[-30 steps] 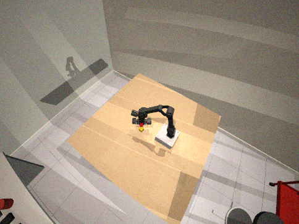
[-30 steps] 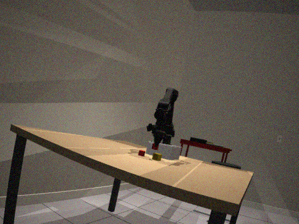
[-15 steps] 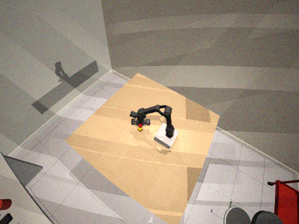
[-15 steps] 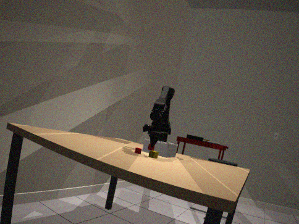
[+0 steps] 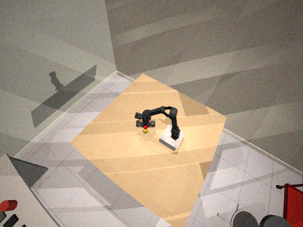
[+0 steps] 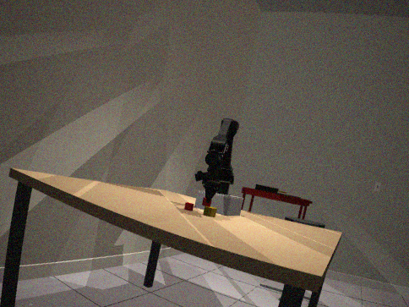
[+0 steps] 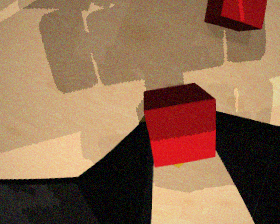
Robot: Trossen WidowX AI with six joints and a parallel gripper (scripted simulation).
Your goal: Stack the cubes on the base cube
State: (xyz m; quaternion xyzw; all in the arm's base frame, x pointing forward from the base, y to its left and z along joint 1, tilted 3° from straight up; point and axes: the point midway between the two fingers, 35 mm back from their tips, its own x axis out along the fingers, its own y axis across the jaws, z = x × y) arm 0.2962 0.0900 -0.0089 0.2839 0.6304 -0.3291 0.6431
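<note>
My gripper tip is 10 mm past the yellow cube, 20 mm to the right of it and 40 mm above it.
</note>
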